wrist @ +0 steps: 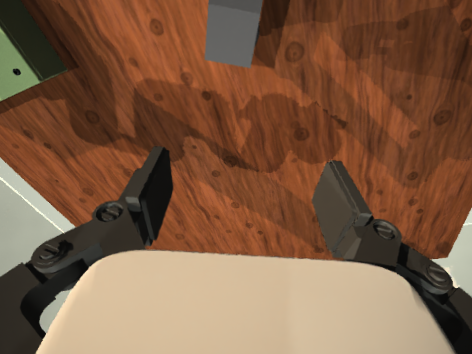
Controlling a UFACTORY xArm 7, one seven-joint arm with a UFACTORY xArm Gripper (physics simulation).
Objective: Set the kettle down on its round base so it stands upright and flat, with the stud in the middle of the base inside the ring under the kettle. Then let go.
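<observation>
My gripper [245, 174] is open, with its two dark fingers wide apart and bare wood grain showing between them. It hangs above the wooden table top [280, 200] and looks down at it. The kettle, its round base and the base's stud do not show in this wrist view, so how the kettle stands cannot be told.
A grey block-like bar [233, 37] reaches in from the top middle. Part of a green box-like object [25, 60] with a dark side shows at the upper left. Shadows cross the table, and its edges show at lower left and lower right.
</observation>
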